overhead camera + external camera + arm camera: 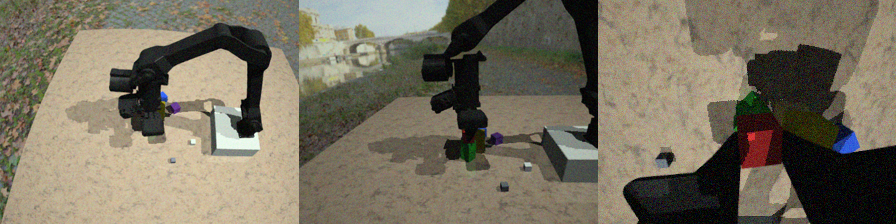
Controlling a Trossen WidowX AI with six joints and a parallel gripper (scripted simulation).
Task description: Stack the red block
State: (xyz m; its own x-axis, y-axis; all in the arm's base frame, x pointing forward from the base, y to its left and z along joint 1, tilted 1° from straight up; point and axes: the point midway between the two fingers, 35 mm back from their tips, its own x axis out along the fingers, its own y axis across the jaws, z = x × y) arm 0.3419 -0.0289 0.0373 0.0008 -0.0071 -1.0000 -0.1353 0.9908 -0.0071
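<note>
Right now my gripper tip is 10 mm below the red block. Round my gripper tip: yellow block (30 mm behind, 70 mm to the right, 50 mm below); then blue block (40 mm behind, 130 mm to the right, 50 mm below); then purple block (90 mm behind, 90 mm to the right, 50 mm below).
</note>
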